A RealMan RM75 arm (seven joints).
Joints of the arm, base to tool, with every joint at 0 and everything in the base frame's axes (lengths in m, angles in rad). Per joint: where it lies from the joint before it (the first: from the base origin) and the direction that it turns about. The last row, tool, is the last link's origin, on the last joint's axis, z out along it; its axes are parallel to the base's.
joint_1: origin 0 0 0.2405 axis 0 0 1
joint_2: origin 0 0 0 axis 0 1 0
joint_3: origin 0 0 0.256 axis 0 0 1
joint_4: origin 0 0 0 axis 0 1 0
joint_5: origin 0 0 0.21 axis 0 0 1
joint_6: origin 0 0 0 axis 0 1 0
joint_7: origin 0 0 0.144 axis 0 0 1
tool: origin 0 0 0
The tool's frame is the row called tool.
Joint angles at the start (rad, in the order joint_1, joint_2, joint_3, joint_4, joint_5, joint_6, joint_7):
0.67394, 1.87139, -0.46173, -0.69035, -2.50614, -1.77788, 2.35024
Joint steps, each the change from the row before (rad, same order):
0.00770, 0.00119, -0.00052, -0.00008, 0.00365, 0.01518, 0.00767
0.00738, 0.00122, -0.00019, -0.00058, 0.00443, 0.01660, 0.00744
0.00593, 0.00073, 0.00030, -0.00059, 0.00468, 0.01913, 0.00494
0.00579, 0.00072, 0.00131, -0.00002, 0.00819, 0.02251, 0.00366
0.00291, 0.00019, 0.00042, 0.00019, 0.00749, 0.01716, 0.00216
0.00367, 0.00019, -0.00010, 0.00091, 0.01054, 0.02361, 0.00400
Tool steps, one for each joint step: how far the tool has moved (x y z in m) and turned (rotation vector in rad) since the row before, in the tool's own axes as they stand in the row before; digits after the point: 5 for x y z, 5 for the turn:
-0.00447, 0.00101, 0.00113, 0.00584, -0.01213, -0.00059
-0.00465, 0.00093, 0.00103, 0.00635, -0.01431, -0.00074
-0.00451, 0.00028, 0.00067, 0.00833, -0.01707, -0.00168
-0.00511, 0.00028, 0.00067, 0.00734, -0.02260, -0.00247
-0.00350, -0.00010, 0.00033, 0.00535, -0.01770, -0.00125
-0.00461, -0.00019, 0.00056, 0.00702, -0.02369, -0.00005

